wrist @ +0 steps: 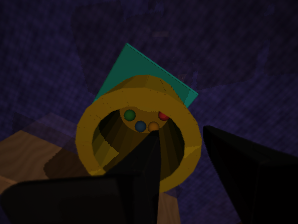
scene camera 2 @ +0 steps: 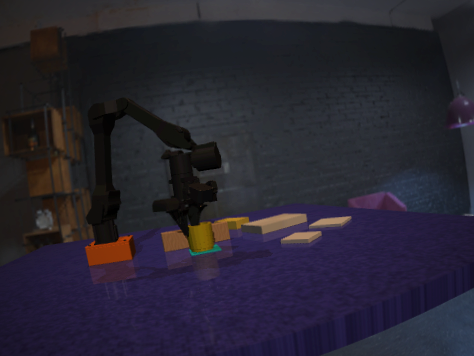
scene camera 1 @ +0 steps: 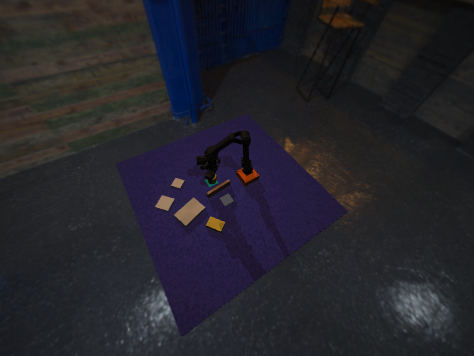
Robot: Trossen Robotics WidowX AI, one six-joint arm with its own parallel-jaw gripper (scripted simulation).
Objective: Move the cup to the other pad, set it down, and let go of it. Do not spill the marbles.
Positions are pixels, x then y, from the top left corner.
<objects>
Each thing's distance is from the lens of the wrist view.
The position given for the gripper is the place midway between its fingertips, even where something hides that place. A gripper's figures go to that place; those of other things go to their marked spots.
gripper (wrist: 180, 134): 11 cm
teal pad (wrist: 130, 62): 14 cm
</objects>
